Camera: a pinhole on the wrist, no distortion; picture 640 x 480 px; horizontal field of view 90.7 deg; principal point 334.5 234.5 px. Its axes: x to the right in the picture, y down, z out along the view. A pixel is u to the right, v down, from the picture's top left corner.
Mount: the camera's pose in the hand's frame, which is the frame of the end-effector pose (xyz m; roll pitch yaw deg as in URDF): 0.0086 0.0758 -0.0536 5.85 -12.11 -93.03
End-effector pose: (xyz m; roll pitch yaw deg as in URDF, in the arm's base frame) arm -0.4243 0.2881 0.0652 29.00 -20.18 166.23
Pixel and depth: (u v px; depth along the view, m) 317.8 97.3 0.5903
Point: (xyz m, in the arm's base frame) 0.0360 0.2026 0.4728
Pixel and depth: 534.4 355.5 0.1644
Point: -0.4161 0.3464 0.1965
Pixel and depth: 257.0 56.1 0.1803
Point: -0.2926 0.1622 0.1855
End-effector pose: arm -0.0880 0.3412 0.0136 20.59 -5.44 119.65
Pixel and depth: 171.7 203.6 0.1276
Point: -0.1963 0.2537 0.1229
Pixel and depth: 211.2 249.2 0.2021
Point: -0.2013 0.2604 0.2012
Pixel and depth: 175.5 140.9 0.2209
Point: -0.1934 0.1778 0.2111
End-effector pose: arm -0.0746 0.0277 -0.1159 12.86 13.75 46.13
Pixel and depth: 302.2 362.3 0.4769
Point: 0.0213 0.3014 0.2906
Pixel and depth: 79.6 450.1 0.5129
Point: -0.1105 0.6776 0.3029
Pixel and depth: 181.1 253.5 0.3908
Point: -0.2066 0.2812 0.2307
